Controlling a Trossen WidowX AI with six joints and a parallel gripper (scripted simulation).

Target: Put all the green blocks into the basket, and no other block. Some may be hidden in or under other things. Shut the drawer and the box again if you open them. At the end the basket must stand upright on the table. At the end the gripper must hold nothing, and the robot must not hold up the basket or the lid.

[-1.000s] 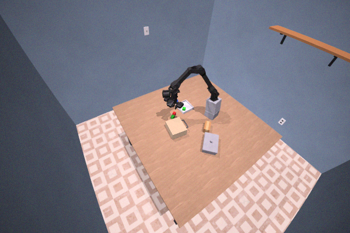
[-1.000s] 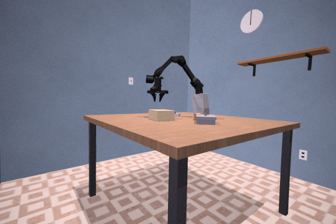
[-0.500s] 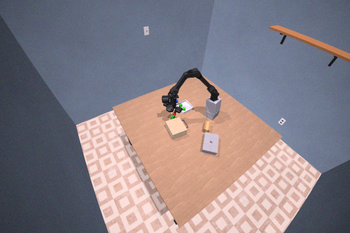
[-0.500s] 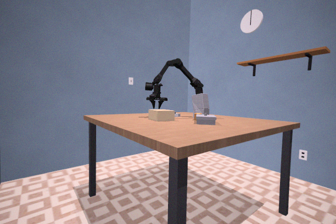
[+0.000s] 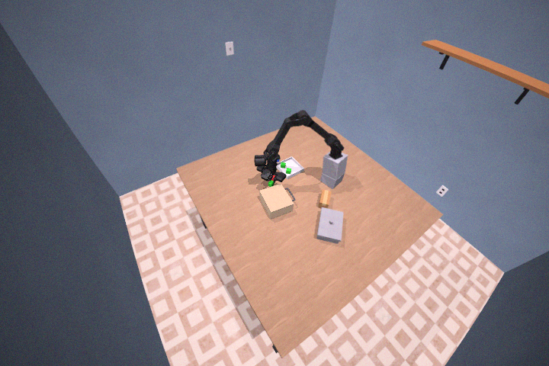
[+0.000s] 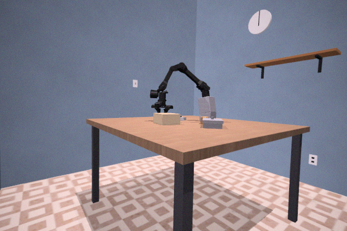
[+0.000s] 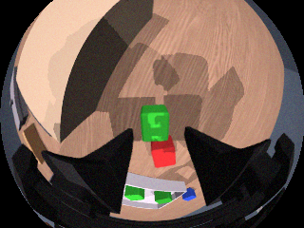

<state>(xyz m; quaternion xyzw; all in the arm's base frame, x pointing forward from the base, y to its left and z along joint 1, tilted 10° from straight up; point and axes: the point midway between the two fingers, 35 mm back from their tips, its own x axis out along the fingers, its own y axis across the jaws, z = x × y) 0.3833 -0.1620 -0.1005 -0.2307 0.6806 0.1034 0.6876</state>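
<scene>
Now: hand 6 cm above the red block, 4 cm past it and 3 cm to the left of it. The rest, counted from my hand: white basket: 19 cm behind, 7 cm to the right, 6 cm below; then drawer: 16 cm to the left, 4 cm below, 3 cm ahead; then tan drawer cabinet: 15 cm to the left, 6 cm ahead, 4 cm below.
</scene>
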